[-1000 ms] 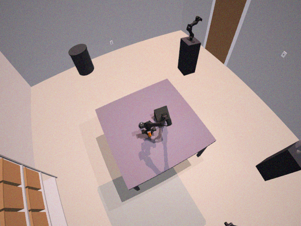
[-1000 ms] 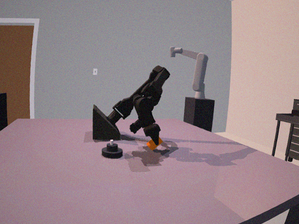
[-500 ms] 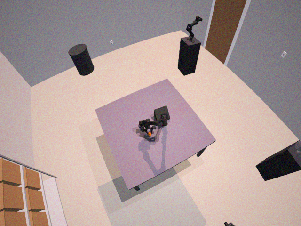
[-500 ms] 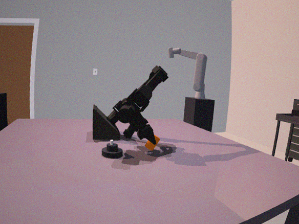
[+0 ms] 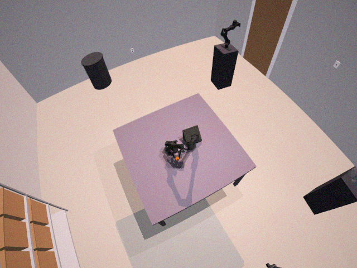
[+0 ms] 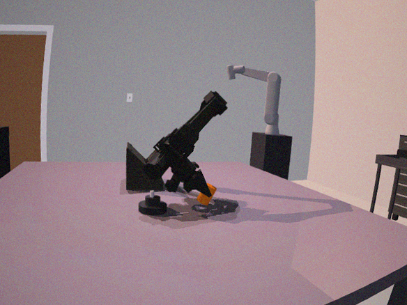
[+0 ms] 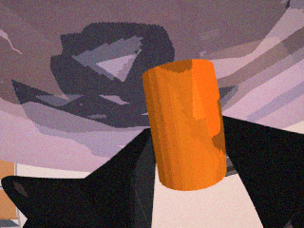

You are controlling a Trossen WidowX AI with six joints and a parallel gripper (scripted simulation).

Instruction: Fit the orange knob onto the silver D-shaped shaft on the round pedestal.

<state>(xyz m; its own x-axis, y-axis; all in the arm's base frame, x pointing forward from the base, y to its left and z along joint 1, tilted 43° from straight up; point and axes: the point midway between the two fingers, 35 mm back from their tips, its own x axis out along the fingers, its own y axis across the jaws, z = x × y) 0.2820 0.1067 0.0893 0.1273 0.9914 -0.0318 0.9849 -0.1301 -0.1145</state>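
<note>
The orange knob is 1 cm above my gripper tip. Also, from my gripper tip: round black pedestal: 19 cm to the right, 4 cm ahead.
</note>
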